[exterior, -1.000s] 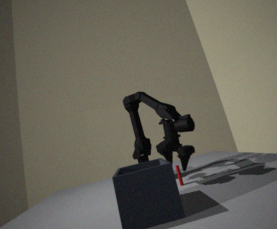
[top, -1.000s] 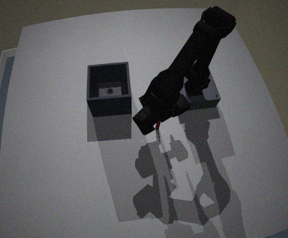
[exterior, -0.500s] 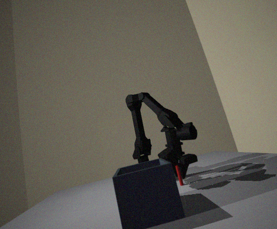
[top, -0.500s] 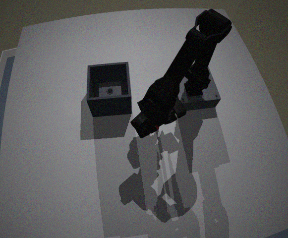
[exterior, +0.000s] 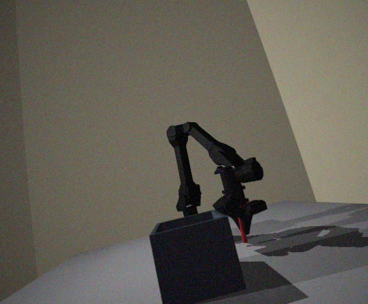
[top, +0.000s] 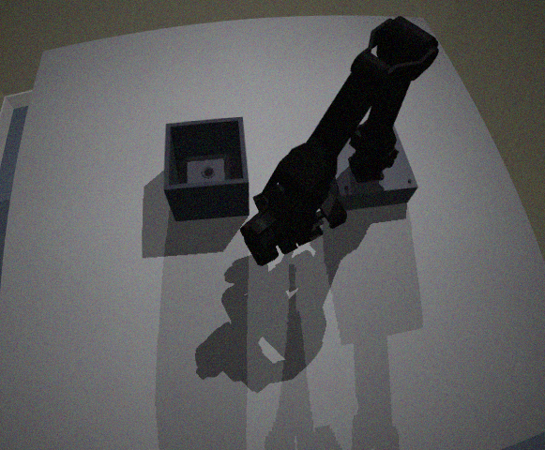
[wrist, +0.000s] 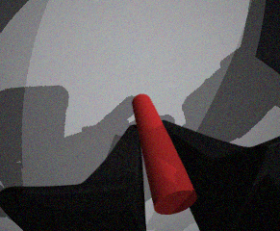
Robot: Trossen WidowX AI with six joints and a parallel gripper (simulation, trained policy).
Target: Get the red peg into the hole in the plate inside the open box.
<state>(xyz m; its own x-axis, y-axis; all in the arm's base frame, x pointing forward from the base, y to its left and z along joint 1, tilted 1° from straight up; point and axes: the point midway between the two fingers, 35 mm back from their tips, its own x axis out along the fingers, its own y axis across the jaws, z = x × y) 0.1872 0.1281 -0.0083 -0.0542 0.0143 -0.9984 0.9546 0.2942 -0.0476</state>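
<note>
The light grey plate is 15 cm ahead of my gripper tip, 19 cm to the right of it and 1 cm above it. Also, from my gripper tip: red peg 1 cm to the right, 2 cm above.
</note>
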